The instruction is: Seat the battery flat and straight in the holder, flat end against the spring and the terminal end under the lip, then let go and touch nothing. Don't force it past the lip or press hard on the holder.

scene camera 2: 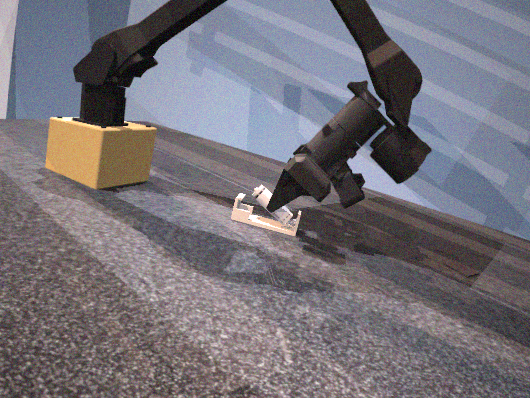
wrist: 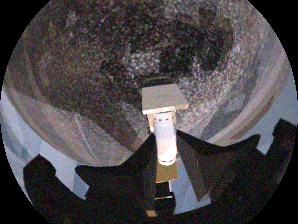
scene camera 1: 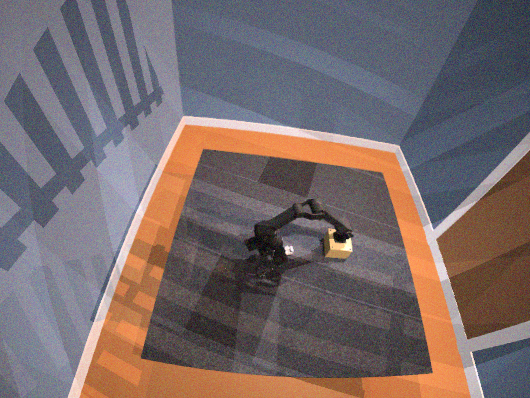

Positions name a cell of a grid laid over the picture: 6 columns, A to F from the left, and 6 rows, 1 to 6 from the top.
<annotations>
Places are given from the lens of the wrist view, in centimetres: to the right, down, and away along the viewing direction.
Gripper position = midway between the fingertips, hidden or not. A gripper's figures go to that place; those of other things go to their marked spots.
gripper (wrist: D4): 2, 3, 9
battery (wrist: D4): 1, 1, 7
</annotations>
